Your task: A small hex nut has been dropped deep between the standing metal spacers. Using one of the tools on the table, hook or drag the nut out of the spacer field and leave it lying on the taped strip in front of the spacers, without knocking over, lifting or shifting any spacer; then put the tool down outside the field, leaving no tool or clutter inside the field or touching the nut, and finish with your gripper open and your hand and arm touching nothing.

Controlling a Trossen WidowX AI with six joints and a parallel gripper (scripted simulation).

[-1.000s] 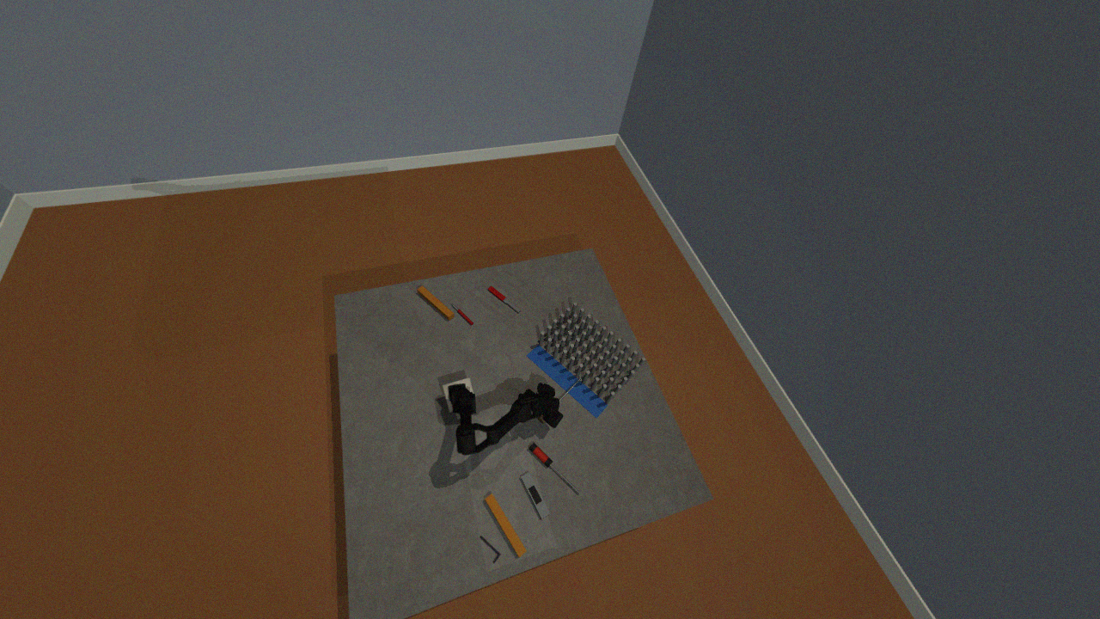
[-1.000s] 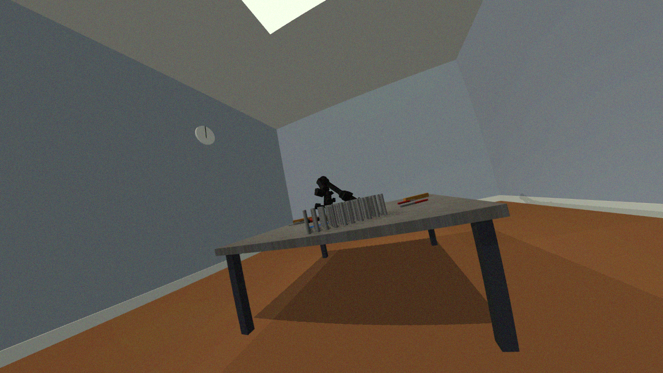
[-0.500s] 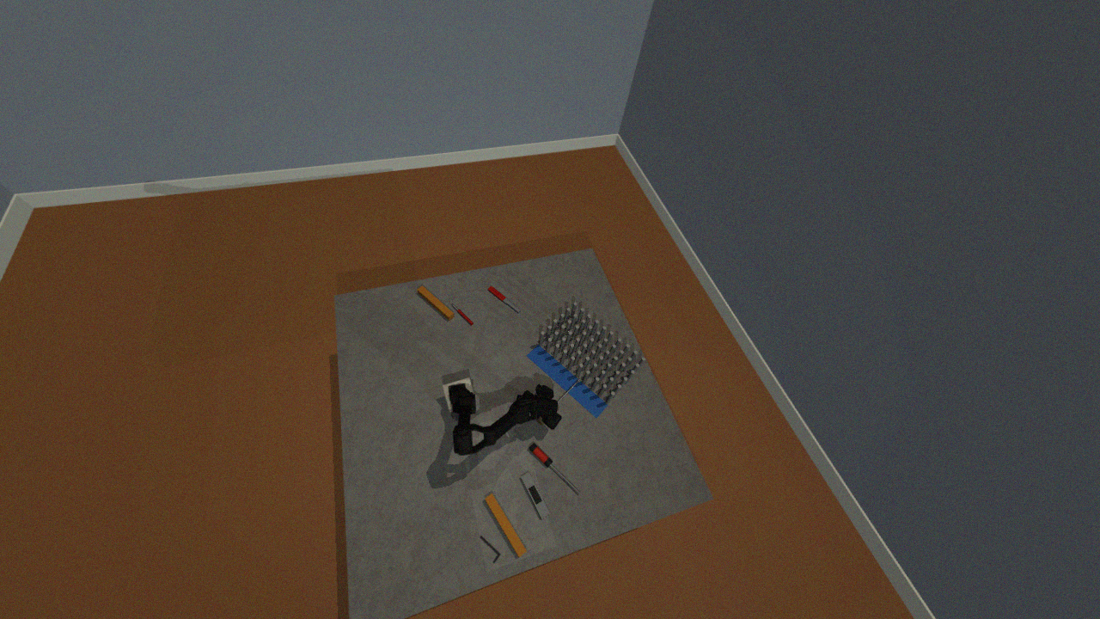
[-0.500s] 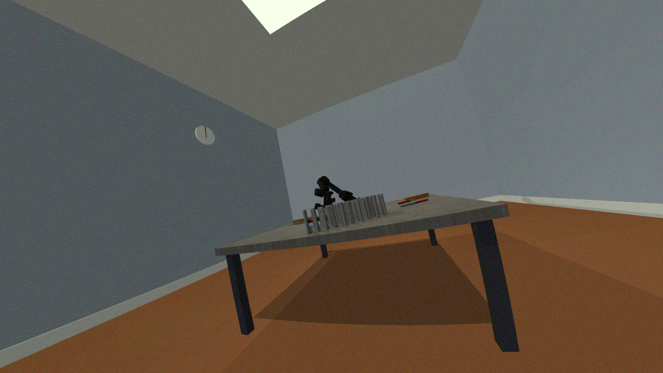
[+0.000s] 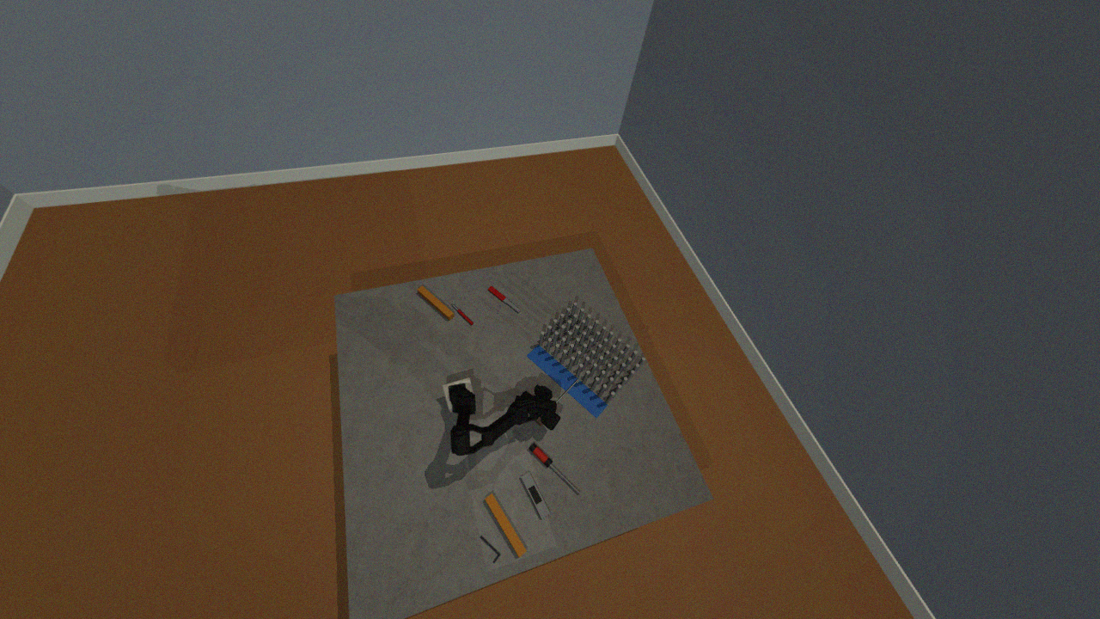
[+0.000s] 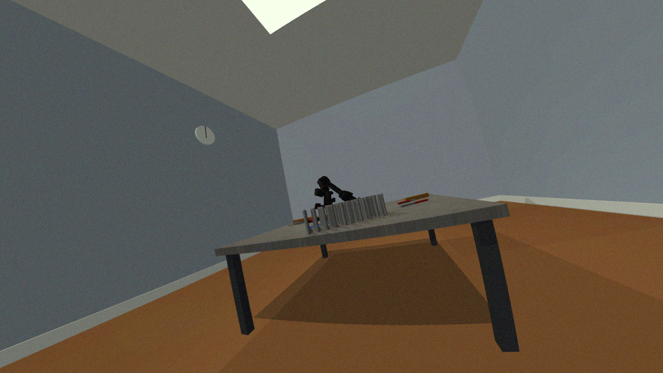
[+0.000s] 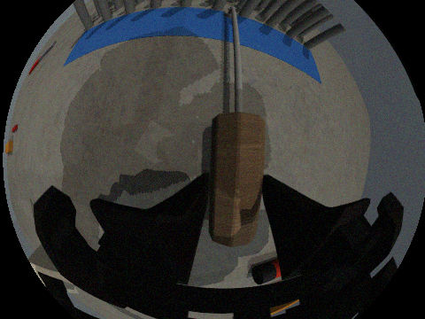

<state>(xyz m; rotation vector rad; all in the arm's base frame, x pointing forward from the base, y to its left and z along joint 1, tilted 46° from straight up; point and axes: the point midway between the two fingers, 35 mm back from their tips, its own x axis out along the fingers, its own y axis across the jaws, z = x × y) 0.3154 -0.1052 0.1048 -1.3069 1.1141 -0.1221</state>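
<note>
Now: gripper tip 90 mm short of the hook tool and 60 mm to the right of it. Also, from my gripper tip: blue taped strip (130 mm ahead, 130 mm to the left, 20 mm below); then dark flat tool (110 mm behind, 280 mm to the right); then thin red tool (270 mm behind, 580 mm to the left, 10 mm below).
</note>
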